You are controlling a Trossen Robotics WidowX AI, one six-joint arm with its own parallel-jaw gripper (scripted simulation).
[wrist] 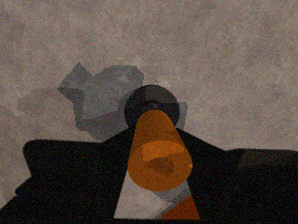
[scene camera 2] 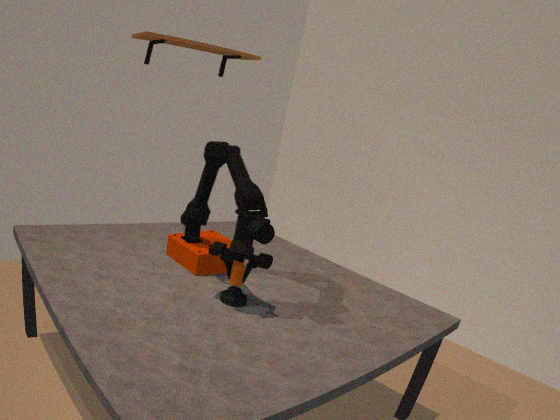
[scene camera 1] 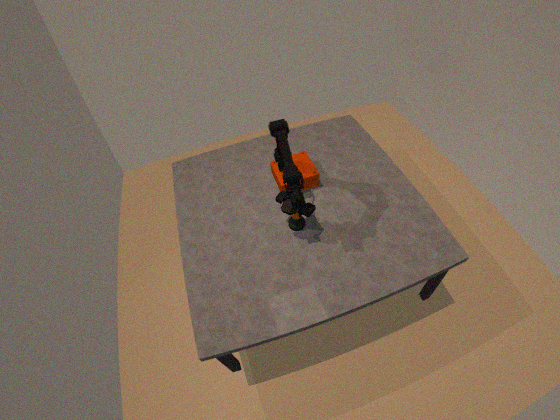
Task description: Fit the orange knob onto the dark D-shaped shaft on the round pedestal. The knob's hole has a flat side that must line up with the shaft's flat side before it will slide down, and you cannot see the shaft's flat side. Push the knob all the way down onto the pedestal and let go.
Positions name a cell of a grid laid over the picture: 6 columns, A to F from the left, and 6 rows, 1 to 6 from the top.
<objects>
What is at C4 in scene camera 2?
My gripper.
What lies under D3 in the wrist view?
A dark round pedestal.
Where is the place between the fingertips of my gripper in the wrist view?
At D4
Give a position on an orange knob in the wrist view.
D5
</objects>
